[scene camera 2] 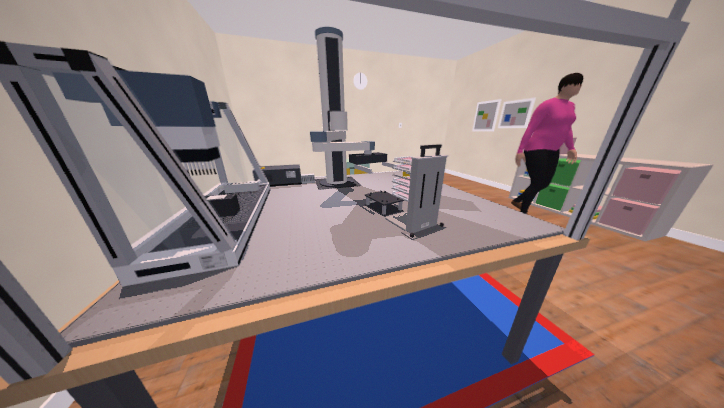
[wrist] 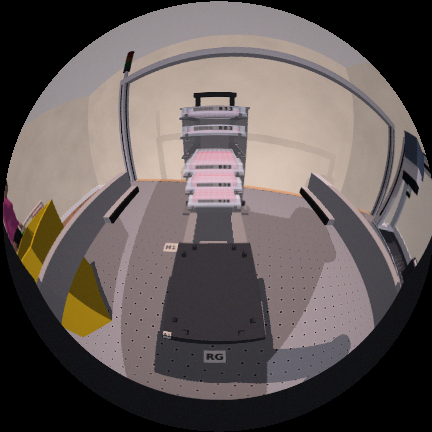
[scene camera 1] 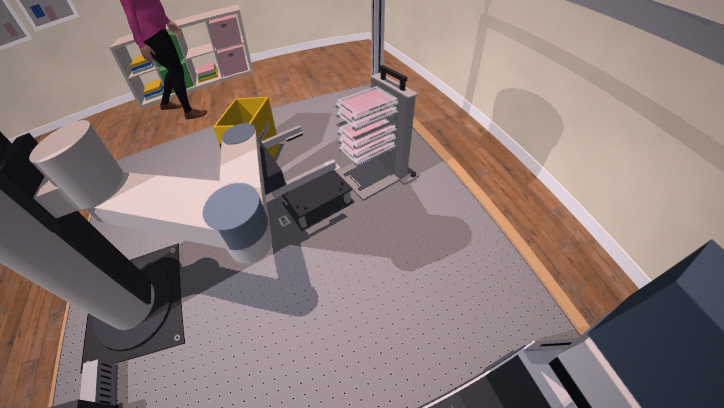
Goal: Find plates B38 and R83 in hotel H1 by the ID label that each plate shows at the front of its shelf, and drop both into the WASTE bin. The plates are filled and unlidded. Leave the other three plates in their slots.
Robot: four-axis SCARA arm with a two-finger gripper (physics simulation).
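Frame: origin at the arm's base, x left, y down, z back, level; metres.
Where they show: gripper, fingertip midpoint: (scene camera 2: 386, 169) (wrist: 218, 175) (scene camera 1: 316, 145); arm's base, origin of the base link: (scene camera 2: 336, 184) (scene camera 1: 135, 305).
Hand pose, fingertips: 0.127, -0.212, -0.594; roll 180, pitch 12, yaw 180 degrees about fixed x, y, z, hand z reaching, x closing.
Note:
Each offset is from my fingertips to the top centre of the thing, as dx, dy, dz. "spot": to the spot under its first point.
Hotel H1 (scene camera 1: 405, 134) (scene camera 2: 425, 195) (wrist: 240, 141) holds five pink-filled, unlidded plates. In the wrist view, the top plate @(+0.042, -0.067, -0.148) (wrist: 207, 114) and second plate @(+0.042, -0.039, -0.148) (wrist: 205, 132) sit above a gap; the second label looks like R83. Below are a third plate @(+0.042, +0.018, -0.148) (wrist: 212, 158), a fourth plate @(+0.042, +0.046, -0.148) (wrist: 212, 177) and the lowest plate @(+0.042, +0.074, -0.148) (wrist: 212, 193); their labels are too blurred to tell which is B38. My gripper (scene camera 1: 311, 150) (wrist: 218, 175) is open and empty, facing the hotel from in front, with its fingers short of the plates. The yellow WASTE bin @(+0.266, -0.001, +0.158) (scene camera 1: 268, 119) (wrist: 42, 232) stands left of it, partly hidden by the arm.
A black raised stand (scene camera 1: 319, 195) (scene camera 2: 384, 199) (wrist: 215, 290) with an RG label beside it lies before the hotel, below the gripper. A framed blue-grey machine @(spot: -0.611, -0.269, -0.104) (scene camera 1: 673, 314) (scene camera 2: 167, 101) stands across the table. A person in pink (scene camera 2: 549, 124) is near the shelf unit beyond the bin.

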